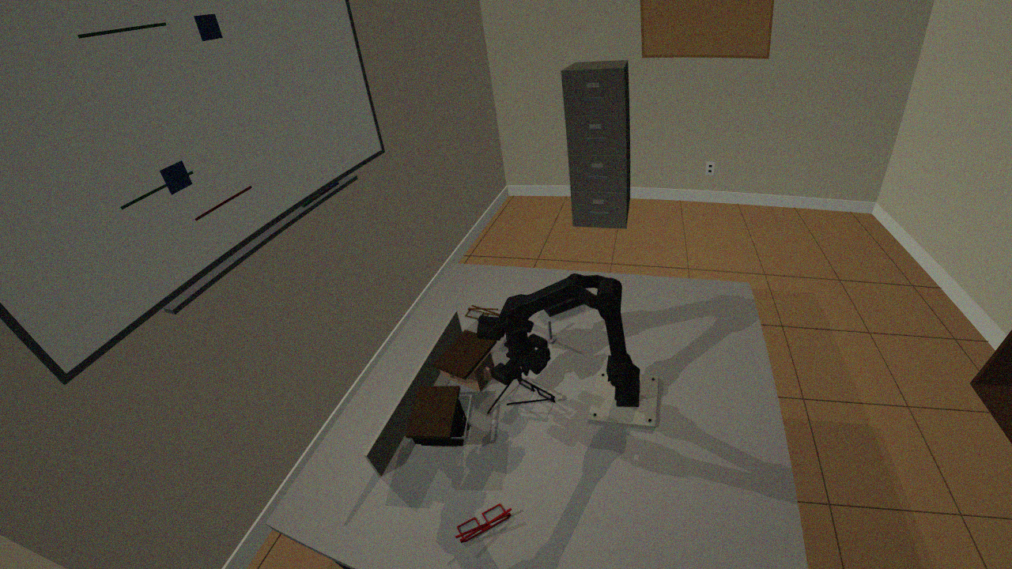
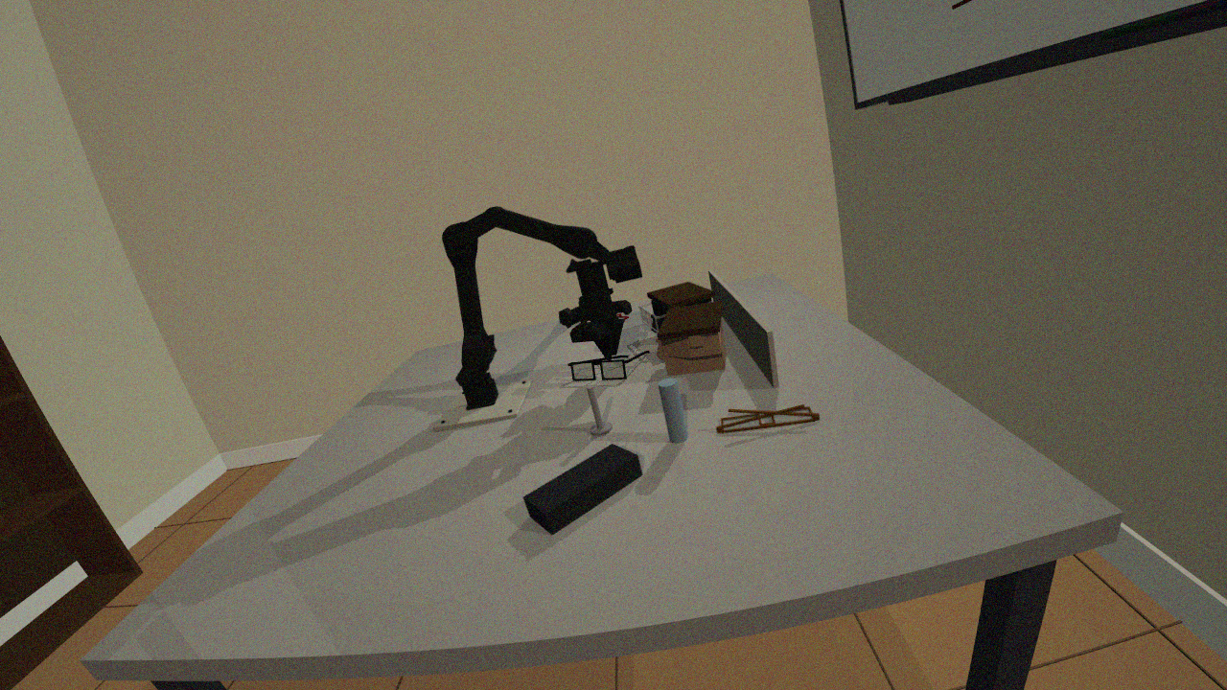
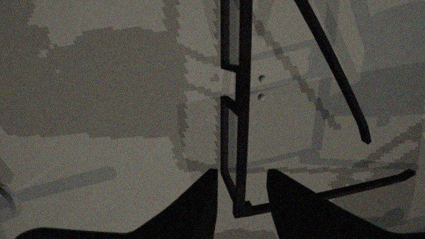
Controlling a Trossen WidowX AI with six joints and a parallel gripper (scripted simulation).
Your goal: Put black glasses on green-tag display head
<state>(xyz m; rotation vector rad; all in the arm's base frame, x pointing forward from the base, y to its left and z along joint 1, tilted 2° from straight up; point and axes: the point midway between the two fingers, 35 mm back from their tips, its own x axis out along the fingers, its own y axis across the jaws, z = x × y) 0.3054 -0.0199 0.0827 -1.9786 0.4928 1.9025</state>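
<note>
Now: gripper tip 22 cm to the left of the grey post, 5 cm past it and 3 cm above it. The rest, counted from my gripper tip: panel: 30 cm ahead, 7 cm to the left; pale blue cylinder: 32 cm to the right, 8 cm ahead; dark box: 41 cm to the right, 8 cm behind, 3 cm below.
</note>
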